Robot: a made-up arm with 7 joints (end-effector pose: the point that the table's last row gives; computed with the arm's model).
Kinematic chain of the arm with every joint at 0, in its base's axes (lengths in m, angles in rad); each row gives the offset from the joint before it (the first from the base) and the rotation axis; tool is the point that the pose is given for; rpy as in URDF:
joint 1: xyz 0 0 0.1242 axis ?
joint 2: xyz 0 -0.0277 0.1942 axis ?
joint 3: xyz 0 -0.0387 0.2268 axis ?
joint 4: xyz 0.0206 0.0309 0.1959 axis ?
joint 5: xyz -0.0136 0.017 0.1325 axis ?
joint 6: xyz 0 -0.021 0.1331 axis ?
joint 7: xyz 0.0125 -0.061 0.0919 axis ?
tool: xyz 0 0 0 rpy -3.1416 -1.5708 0
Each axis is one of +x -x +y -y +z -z.
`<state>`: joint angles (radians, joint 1 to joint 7).
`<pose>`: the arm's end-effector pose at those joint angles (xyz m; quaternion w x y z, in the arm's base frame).
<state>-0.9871 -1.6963 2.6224 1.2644 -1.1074 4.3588 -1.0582</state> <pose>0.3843 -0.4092 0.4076 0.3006 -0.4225 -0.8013 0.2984</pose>
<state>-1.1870 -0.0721 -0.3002 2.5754 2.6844 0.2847 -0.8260</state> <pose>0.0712 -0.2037 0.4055 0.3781 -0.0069 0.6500 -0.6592</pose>
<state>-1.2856 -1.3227 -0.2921 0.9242 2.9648 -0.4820 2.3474</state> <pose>0.1936 -0.6941 0.2015 0.8390 0.1528 0.1777 0.4911</pose>
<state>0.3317 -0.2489 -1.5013 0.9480 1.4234 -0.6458 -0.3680</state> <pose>0.3701 -0.2886 0.8244 0.3541 -0.8994 -0.0299 -0.2547</pose>
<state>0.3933 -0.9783 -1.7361 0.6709 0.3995 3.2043 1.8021</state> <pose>0.4705 -0.0183 0.6695 0.4735 -0.2496 -0.4299 -0.7271</pose>
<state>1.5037 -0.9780 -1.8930 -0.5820 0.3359 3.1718 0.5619</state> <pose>0.0200 0.4676 0.6438 0.5553 0.6192 -0.4902 -0.2607</pose>
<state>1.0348 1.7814 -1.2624 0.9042 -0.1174 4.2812 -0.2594</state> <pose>-0.0076 -0.5860 0.2378 0.6276 -0.6423 -0.4291 0.0975</pose>
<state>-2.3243 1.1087 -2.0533 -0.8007 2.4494 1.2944 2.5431</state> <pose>0.4134 0.4154 0.7307 0.0474 -0.3337 0.1735 -0.9254</pose>
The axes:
joint 1: +z
joint 2: -y
joint 3: +z
joint 4: +y
joint 5: +z
joint 6: -y
joint 7: +x

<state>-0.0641 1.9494 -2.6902 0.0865 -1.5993 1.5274 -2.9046</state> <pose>-0.7096 -0.1277 0.1525 0.2453 -0.7779 -0.3509 0.4599</pose>
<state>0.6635 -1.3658 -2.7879 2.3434 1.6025 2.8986 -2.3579</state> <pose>0.2486 0.0465 0.4557 0.7637 -0.0775 -0.5287 -0.3622</pose>
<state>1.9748 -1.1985 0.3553 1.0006 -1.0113 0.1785 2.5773</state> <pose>-0.3225 0.6603 0.3299 0.1008 -0.9413 0.0055 -0.3222</pose>
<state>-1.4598 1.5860 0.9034 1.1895 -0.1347 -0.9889 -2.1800</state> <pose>0.1072 0.5009 0.5478 0.3402 0.6898 0.4077 -0.4922</pose>
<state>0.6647 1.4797 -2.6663 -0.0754 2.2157 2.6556 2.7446</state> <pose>-0.3928 -0.5058 0.3193 0.3319 0.4858 -0.7881 -0.1810</pose>
